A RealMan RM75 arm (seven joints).
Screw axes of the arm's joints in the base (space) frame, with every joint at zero. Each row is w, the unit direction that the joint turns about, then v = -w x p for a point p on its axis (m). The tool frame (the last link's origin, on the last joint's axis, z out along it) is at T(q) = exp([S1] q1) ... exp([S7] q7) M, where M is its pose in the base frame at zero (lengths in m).
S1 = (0, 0, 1, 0, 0, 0)
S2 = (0, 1, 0, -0.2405, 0, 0)
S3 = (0, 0, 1, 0, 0, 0)
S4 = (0, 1, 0, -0.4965, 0, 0)
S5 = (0, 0, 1, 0, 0, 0)
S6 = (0, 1, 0, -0.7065, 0, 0)
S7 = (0, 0, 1, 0, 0, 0)
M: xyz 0 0 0.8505 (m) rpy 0 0 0 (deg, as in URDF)
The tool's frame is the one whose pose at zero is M.
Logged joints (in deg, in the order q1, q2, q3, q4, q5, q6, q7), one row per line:
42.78 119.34 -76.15 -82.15 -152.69 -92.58 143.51
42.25 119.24 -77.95 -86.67 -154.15 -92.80 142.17
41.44 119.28 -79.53 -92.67 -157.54 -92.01 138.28
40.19 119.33 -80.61 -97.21 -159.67 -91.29 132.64
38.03 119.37 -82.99 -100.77 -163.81 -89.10 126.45
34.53 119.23 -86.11 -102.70 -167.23 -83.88 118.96
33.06 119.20 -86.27 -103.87 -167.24 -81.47 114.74
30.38 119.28 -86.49 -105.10 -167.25 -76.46 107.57
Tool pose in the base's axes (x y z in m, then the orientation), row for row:
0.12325 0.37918 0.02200 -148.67 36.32 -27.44
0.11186 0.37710 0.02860 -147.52 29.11 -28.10
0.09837 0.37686 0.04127 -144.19 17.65 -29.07
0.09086 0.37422 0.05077 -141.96 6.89 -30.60
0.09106 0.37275 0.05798 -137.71 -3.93 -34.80
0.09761 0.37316 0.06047 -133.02 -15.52 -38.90
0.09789 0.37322 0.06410 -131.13 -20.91 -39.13
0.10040 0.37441 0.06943 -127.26 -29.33 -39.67
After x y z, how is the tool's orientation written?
As a rotation vector, in degrees.
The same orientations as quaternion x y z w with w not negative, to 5 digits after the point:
-0.93438 0.22827 -0.17246 0.21233
-0.93768 0.18503 -0.17861 0.23372
-0.93593 0.11457 -0.18869 0.27441
-0.93223 0.04525 -0.20095 0.29751
-0.91661 -0.02616 -0.23163 0.32480
-0.89476 -0.10440 -0.26166 0.34646
-0.88561 -0.14122 -0.26427 0.35484
-0.86598 -0.19958 -0.26995 0.37065

